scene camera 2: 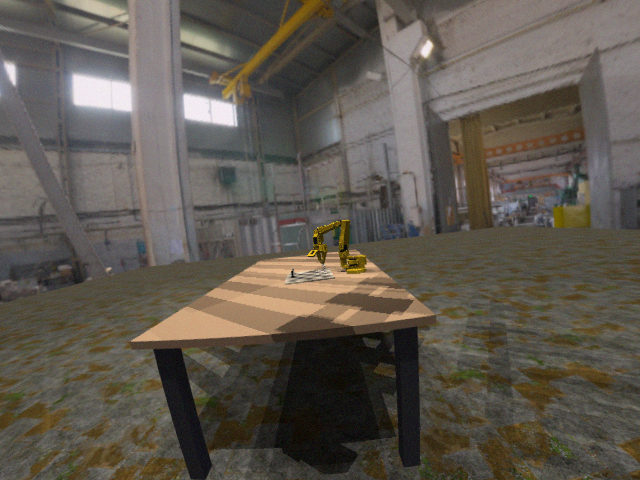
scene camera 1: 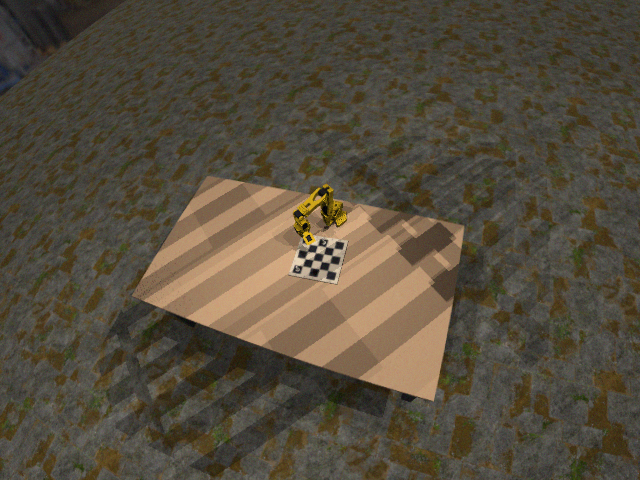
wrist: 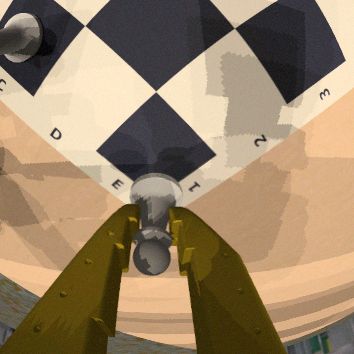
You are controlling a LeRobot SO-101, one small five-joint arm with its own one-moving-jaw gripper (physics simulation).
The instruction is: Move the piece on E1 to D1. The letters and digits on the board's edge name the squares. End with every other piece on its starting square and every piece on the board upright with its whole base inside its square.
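Places are measured from the arm's base along level axes (x left, y ahead, z down), in centimetres.
Pixels of known places: hand, its tool point: (scene camera 2: 323, 262) (wrist: 138, 218); arm's base, origin of its link: (scene camera 2: 351, 271) (scene camera 1: 334, 221).
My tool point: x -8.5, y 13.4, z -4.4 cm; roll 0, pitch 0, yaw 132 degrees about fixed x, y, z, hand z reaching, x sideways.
Note:
Ahead of a thing's pixels: the offset from my tool point to its middle. "spot": to the spot under its first point. Level surfaces: height alone.
A grey pawn-shaped piece @(dy +0.2, dx -0.5, dz -0.2 cm) (wrist: 153, 220) is held upright between the jaws of my gripper (wrist: 154, 212) (scene camera 1: 308, 239), which is shut on it. Its base appears raised off the board, over the outer corner of dark square E1 @(spot: dy +0.9, dx +0.5, dz +3.8 cm) (wrist: 156, 132) in the wrist view. The white square D1 @(spot: dy +0.1, dx +3.4, dz +3.8 cm) (wrist: 95, 95) shows no piece on it. A second piece @(dy -0.5, dx +7.7, dz +1.6 cm) (wrist: 22, 37) (scene camera 1: 323, 241) stands on dark square C1. The checkered board @(dy +7.2, dx +8.1, dz +4.1 cm) (scene camera 1: 306, 272) (scene camera 2: 310, 279) lies on the table. The gripper (scene camera 2: 322, 260) is small in scene camera 2, and the held piece is hard to make out there.
Another dark piece (scene camera 1: 297, 268) (scene camera 2: 292, 273) stands on the far corner square E5. The arm's yellow base (scene camera 1: 341, 217) (scene camera 2: 355, 264) is beside the board's row 1 side. The wooden table @(dz +4.4 cm) (scene camera 1: 361, 330) (scene camera 2: 232, 315) extends around the board, crossed by shadows.

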